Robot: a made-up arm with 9 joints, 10 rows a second.
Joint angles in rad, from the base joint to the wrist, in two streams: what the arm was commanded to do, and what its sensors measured. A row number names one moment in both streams.
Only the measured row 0 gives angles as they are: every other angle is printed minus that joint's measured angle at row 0.
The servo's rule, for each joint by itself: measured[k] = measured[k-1] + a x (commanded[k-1-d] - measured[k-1]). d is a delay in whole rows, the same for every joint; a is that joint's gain. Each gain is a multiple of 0.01, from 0.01 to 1. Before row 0 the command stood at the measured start. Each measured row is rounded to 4 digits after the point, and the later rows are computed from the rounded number. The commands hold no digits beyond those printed.
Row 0, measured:
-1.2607, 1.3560, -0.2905, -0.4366, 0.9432, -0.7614, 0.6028, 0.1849, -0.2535
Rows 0 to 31, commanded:
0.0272, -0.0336, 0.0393, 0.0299, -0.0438, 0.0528, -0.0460, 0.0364, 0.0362
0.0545, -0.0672, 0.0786, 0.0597, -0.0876, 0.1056, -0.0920, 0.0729, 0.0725
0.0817, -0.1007, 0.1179, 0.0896, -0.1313, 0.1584, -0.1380, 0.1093, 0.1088
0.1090, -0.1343, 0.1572, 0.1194, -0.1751, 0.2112, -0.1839, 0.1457, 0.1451
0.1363, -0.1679, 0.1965, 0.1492, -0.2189, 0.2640, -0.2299, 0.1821, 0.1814
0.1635, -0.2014, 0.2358, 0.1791, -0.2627, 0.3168, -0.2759, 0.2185, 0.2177
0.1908, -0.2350, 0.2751, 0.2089, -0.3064, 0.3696, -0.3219, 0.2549, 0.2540
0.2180, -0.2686, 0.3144, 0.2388, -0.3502, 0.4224, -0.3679, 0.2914, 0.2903
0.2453, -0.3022, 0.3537, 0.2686, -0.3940, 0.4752, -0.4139, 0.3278, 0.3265
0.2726, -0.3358, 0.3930, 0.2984, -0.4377, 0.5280, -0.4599, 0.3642, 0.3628
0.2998, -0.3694, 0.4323, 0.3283, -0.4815, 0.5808, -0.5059, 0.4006, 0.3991
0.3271, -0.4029, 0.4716, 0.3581, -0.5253, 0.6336, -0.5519, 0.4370, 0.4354
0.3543, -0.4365, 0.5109, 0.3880, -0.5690, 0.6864, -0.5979, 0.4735, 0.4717
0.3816, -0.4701, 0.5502, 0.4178, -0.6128, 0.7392, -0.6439, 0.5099, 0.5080
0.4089, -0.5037, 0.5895, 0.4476, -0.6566, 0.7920, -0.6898, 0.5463, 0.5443
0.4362, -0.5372, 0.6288, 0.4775, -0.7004, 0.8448, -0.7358, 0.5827, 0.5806
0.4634, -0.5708, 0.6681, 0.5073, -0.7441, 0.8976, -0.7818, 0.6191, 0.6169
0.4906, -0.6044, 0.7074, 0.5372, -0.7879, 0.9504, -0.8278, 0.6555, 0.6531
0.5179, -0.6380, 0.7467, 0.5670, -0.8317, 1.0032, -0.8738, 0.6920, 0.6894
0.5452, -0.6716, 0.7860, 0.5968, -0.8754, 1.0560, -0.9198, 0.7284, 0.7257
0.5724, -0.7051, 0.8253, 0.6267, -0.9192, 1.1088, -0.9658, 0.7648, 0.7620
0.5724, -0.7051, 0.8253, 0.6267, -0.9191, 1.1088, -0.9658, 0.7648, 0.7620
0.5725, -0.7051, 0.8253, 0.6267, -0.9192, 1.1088, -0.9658, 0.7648, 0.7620
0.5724, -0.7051, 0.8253, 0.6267, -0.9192, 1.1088, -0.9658, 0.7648, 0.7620
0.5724, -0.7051, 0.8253, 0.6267, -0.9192, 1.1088, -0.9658, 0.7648, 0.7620
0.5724, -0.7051, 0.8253, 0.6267, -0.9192, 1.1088, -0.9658, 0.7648, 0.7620
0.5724, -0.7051, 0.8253, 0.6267, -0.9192, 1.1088, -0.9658, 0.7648, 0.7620
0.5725, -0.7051, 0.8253, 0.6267, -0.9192, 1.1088, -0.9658, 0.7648, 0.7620
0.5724, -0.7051, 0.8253, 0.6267, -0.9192, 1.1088, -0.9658, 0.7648, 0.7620
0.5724, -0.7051, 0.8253, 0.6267, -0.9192, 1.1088, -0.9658, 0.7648, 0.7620
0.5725, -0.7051, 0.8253, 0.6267, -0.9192, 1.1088, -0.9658, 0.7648, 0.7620
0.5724, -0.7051, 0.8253, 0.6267, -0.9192, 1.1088, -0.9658, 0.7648, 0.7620
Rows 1 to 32, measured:
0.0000, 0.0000, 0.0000, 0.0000, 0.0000, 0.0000, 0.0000, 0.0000, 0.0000
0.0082, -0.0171, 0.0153, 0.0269, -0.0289, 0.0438, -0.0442, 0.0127, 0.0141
0.0221, -0.0427, 0.0400, 0.0564, -0.0676, 0.0951, -0.0901, 0.0338, 0.0369
0.0400, -0.0723, 0.0704, 0.0863, -0.1096, 0.1476, -0.1361, 0.0602, 0.0649
0.0607, -0.1039, 0.1043, 0.1161, -0.1528, 0.2004, -0.1820, 0.0901, 0.0962
0.0834, -0.1365, 0.1403, 0.1459, -0.1964, 0.2532, -0.2280, 0.1223, 0.1294
0.1074, -0.1696, 0.1775, 0.1758, -0.2402, 0.3060, -0.2740, 0.1560, 0.1638
0.1324, -0.2030, 0.2156, 0.2056, -0.2839, 0.3588, -0.3200, 0.1906, 0.1990
0.1581, -0.2365, 0.2541, 0.2355, -0.3277, 0.4116, -0.3660, 0.2259, 0.2346
0.1843, -0.2700, 0.2929, 0.2653, -0.3715, 0.4644, -0.4120, 0.2616, 0.2704
0.2108, -0.3036, 0.3319, 0.2951, -0.4152, 0.5172, -0.4580, 0.2975, 0.3064
0.2375, -0.3372, 0.3711, 0.3250, -0.4590, 0.5700, -0.5040, 0.3336, 0.3426
0.2644, -0.3707, 0.4103, 0.3548, -0.5028, 0.6228, -0.5500, 0.3698, 0.3788
0.2914, -0.4043, 0.4495, 0.3847, -0.5465, 0.6756, -0.5960, 0.4061, 0.4150
0.3185, -0.4379, 0.4888, 0.4145, -0.5903, 0.7284, -0.6420, 0.4424, 0.4513
0.3456, -0.4715, 0.5281, 0.4443, -0.6341, 0.7812, -0.6879, 0.4788, 0.4876
0.3728, -0.5050, 0.5674, 0.4742, -0.6779, 0.8340, -0.7339, 0.5152, 0.5239
0.4000, -0.5386, 0.6067, 0.5040, -0.7216, 0.8868, -0.7799, 0.5516, 0.5602
0.4272, -0.5722, 0.6460, 0.5339, -0.7654, 0.9396, -0.8259, 0.5880, 0.5964
0.4544, -0.6058, 0.6853, 0.5637, -0.8092, 0.9924, -0.8719, 0.6244, 0.6327
0.4816, -0.6394, 0.7246, 0.5935, -0.8529, 1.0452, -0.9179, 0.6608, 0.6690
0.5088, -0.6729, 0.7639, 0.6234, -0.8967, 1.0980, -0.9639, 0.6972, 0.7053
0.5279, -0.6893, 0.7878, 0.6264, -0.9115, 1.1070, -0.9657, 0.7209, 0.7274
0.5413, -0.6974, 0.8024, 0.6267, -0.9166, 1.1085, -0.9658, 0.7363, 0.7409
0.5506, -0.7013, 0.8113, 0.6267, -0.9183, 1.1087, -0.9658, 0.7463, 0.7491
0.5571, -0.7032, 0.8168, 0.6267, -0.9189, 1.1088, -0.9658, 0.7528, 0.7541
0.5617, -0.7042, 0.8201, 0.6267, -0.9191, 1.1088, -0.9658, 0.7570, 0.7572
0.5649, -0.7047, 0.8221, 0.6267, -0.9192, 1.1088, -0.9658, 0.7597, 0.7591
0.5672, -0.7049, 0.8233, 0.6267, -0.9192, 1.1088, -0.9658, 0.7615, 0.7602
0.5688, -0.7050, 0.8241, 0.6267, -0.9192, 1.1088, -0.9658, 0.7627, 0.7609
0.5699, -0.7051, 0.8246, 0.6267, -0.9192, 1.1088, -0.9658, 0.7634, 0.7613
0.5707, -0.7051, 0.8249, 0.6267, -0.9192, 1.1088, -0.9658, 0.7639, 0.7616
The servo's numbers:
d 1
a 0.30 0.51 0.39 0.90 0.66 0.83 0.96 0.35 0.39

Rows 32 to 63, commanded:
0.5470, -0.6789, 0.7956, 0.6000, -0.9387, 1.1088, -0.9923, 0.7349, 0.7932
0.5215, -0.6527, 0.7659, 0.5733, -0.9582, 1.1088, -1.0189, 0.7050, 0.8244
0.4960, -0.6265, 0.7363, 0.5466, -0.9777, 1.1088, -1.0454, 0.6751, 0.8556
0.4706, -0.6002, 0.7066, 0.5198, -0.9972, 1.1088, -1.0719, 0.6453, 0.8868
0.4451, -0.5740, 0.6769, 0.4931, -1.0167, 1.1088, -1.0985, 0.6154, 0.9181
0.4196, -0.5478, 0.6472, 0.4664, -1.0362, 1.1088, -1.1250, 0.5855, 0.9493
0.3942, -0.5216, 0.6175, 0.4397, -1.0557, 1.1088, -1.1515, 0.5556, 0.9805
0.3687, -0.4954, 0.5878, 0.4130, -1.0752, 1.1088, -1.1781, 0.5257, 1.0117
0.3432, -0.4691, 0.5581, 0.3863, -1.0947, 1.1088, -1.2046, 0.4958, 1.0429
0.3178, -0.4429, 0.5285, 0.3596, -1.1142, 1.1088, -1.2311, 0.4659, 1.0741
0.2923, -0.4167, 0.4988, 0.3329, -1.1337, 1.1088, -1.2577, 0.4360, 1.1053
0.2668, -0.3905, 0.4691, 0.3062, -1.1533, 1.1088, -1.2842, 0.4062, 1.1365
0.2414, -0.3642, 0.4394, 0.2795, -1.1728, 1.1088, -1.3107, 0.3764, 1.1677
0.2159, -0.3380, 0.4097, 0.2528, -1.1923, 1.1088, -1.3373, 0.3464, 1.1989
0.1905, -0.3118, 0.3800, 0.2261, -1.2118, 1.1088, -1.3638, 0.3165, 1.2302
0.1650, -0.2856, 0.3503, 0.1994, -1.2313, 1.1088, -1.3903, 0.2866, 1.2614
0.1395, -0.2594, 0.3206, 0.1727, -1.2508, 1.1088, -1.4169, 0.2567, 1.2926
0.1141, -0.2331, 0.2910, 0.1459, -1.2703, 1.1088, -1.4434, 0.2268, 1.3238
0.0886, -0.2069, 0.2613, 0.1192, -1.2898, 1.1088, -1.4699, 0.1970, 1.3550
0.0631, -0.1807, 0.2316, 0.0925, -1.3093, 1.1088, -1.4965, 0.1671, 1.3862
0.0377, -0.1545, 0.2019, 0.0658, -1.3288, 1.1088, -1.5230, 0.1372, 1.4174
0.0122, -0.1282, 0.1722, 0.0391, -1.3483, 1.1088, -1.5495, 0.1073, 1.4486
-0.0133, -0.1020, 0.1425, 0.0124, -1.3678, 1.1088, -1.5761, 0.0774, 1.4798
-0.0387, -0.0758, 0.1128, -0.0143, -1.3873, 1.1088, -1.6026, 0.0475, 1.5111
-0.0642, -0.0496, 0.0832, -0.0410, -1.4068, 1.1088, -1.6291, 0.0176, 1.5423
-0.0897, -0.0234, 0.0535, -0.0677, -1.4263, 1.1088, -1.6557, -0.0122, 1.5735
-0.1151, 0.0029, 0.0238, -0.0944, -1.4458, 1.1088, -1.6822, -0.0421, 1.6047
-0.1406, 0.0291, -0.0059, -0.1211, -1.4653, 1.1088, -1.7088, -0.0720, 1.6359
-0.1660, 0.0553, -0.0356, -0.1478, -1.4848, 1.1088, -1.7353, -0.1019, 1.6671
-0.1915, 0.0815, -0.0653, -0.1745, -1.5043, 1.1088, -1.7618, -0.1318, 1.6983
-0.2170, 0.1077, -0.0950, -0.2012, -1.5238, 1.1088, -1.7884, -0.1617, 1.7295
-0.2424, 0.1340, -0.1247, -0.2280, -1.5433, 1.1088, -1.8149, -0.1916, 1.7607
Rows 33 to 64, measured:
0.5712, -0.7051, 0.8251, 0.6267, -0.9192, 1.1088, -0.9658, 0.7642, 0.7618
0.5639, -0.6917, 0.8136, 0.6027, -0.9321, 1.1088, -0.9912, 0.7539, 0.7740
0.5512, -0.6718, 0.7950, 0.5762, -0.9493, 1.1088, -1.0178, 0.7368, 0.7937
0.5346, -0.6487, 0.7721, 0.5496, -0.9680, 1.1088, -1.0443, 0.7152, 0.8178
0.5154, -0.6240, 0.7466, 0.5228, -0.9873, 1.1088, -1.0708, 0.6907, 0.8447
0.4943, -0.5985, 0.7194, 0.4961, -1.0067, 1.1088, -1.0974, 0.6643, 0.8733
0.4719, -0.5726, 0.6912, 0.4694, -1.0262, 1.1088, -1.1239, 0.6367, 0.9029
0.4486, -0.5466, 0.6625, 0.4427, -1.0457, 1.1088, -1.1504, 0.6083, 0.9332
0.4246, -0.5205, 0.6334, 0.4160, -1.0652, 1.1088, -1.1770, 0.5794, 0.9638
0.4002, -0.4943, 0.6040, 0.3893, -1.0847, 1.1088, -1.2035, 0.5501, 0.9946
0.3755, -0.4681, 0.5746, 0.3626, -1.1042, 1.1088, -1.2300, 0.5206, 1.0256
0.3505, -0.4419, 0.5450, 0.3359, -1.1237, 1.1088, -1.2566, 0.4910, 1.0567
0.3254, -0.4157, 0.5154, 0.3092, -1.1432, 1.1088, -1.2831, 0.4613, 1.0878
0.3002, -0.3894, 0.4858, 0.2825, -1.1627, 1.1088, -1.3096, 0.4316, 1.1190
0.2749, -0.3632, 0.4561, 0.2558, -1.1822, 1.1088, -1.3362, 0.4018, 1.1502
0.2496, -0.3370, 0.4264, 0.2291, -1.2017, 1.1088, -1.3627, 0.3719, 1.1814
0.2242, -0.3108, 0.3967, 0.2024, -1.2212, 1.1088, -1.3892, 0.3420, 1.2126
0.1988, -0.2846, 0.3670, 0.1757, -1.2407, 1.1088, -1.4158, 0.3121, 1.2438
0.1734, -0.2583, 0.3374, 0.1489, -1.2602, 1.1088, -1.4423, 0.2822, 1.2750
0.1480, -0.2321, 0.3077, 0.1222, -1.2797, 1.1088, -1.4688, 0.2524, 1.3062
0.1225, -0.2059, 0.2780, 0.0955, -1.2992, 1.1088, -1.4954, 0.2225, 1.3374
0.0971, -0.1797, 0.2483, 0.0688, -1.3187, 1.1088, -1.5219, 0.1926, 1.3686
0.0716, -0.1534, 0.2186, 0.0421, -1.3382, 1.1088, -1.5484, 0.1627, 1.3998
0.0461, -0.1272, 0.1889, 0.0154, -1.3577, 1.1088, -1.5750, 0.1328, 1.4310
0.0207, -0.1010, 0.1592, -0.0113, -1.3772, 1.1088, -1.6015, 0.1029, 1.4622
-0.0048, -0.0748, 0.1296, -0.0380, -1.3967, 1.1088, -1.6280, 0.0730, 1.4934
-0.0303, -0.0486, 0.0999, -0.0647, -1.4162, 1.1088, -1.6546, 0.0432, 1.5246
-0.0557, -0.0223, 0.0702, -0.0914, -1.4357, 1.1088, -1.6811, 0.0133, 1.5558
-0.0812, 0.0039, 0.0405, -0.1181, -1.4552, 1.1088, -1.7077, -0.0166, 1.5870
-0.1066, 0.0301, 0.0108, -0.1448, -1.4747, 1.1088, -1.7342, -0.0465, 1.6182
-0.1321, 0.0563, -0.0189, -0.1715, -1.4942, 1.1088, -1.7607, -0.0764, 1.6494
-0.1576, 0.0825, -0.0486, -0.1982, -1.5137, 1.1088, -1.7873, -0.1063, 1.6806

